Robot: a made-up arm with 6 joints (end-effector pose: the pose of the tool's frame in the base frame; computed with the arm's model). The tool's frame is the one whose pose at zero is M. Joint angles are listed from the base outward.
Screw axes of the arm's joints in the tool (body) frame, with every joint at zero. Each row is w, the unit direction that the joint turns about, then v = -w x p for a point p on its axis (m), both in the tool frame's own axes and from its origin. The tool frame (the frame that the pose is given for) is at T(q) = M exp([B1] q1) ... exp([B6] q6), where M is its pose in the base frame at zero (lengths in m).
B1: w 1 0 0 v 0 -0.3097 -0.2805
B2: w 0 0 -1 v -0.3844 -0.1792 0
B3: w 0 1 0 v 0.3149 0 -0.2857
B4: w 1 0 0 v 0 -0.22 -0.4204
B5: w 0 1 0 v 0.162 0 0.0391
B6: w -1 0 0 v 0 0.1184 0.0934
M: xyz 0.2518 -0.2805 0.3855 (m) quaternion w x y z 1 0 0 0
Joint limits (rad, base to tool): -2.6..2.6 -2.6..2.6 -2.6..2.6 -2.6..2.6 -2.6..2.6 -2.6..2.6
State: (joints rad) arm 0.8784 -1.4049 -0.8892 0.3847 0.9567 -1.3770
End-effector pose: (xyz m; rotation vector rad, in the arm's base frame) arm 0.4994 -0.0895 0.2941 1.7051 0.7800 1.9439
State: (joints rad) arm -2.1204 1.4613 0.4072 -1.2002 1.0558 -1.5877
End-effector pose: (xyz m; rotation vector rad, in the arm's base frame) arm 0.0478 0.4524 0.0854 -0.3117 -1.9391 -1.5401
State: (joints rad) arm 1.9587 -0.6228 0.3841 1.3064 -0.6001 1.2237
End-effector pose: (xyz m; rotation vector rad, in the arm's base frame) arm 0.2204 0.1701 0.1061 1.8660 0.0692 0.1937
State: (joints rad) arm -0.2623 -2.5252 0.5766 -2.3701 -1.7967 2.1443
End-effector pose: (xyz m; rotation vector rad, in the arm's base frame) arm -0.2219 0.1093 0.0697 -2.0277 1.9393 -0.0180
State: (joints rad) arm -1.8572 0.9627 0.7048 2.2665 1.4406 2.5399
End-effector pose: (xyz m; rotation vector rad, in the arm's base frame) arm 0.1756 -0.3082 0.0681 -1.9123 -0.2912 0.3861
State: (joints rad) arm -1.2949 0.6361 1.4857 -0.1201 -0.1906 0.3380
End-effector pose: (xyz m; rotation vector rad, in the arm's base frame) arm 0.1184 -0.3010 0.3172 -1.0469 0.9678 -1.0334
